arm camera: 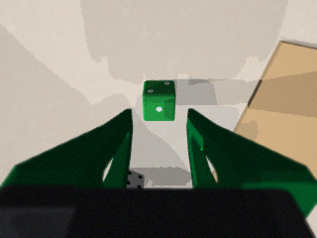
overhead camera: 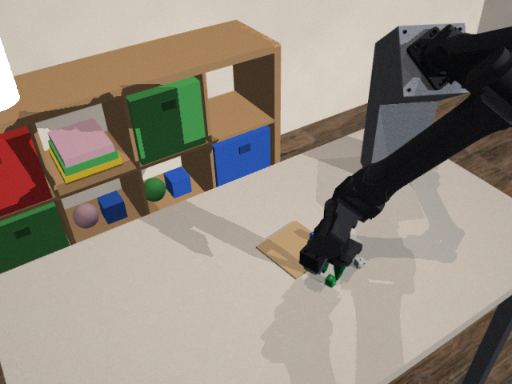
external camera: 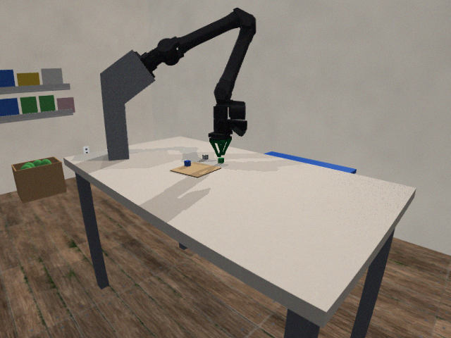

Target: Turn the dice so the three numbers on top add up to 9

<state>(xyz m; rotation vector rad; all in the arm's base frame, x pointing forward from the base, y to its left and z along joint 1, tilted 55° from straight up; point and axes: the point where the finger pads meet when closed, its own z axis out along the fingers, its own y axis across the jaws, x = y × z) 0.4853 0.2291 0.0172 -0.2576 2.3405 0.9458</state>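
The green die is 3 cm below my hand. Also, from my hand: tan mat: 13 cm to the right, 4 cm below, 1 cm ahead; then blue die: 14 cm to the right, 4 cm behind, 2 cm below; then white die: 9 cm behind, 3 cm below, 1 cm to the right.
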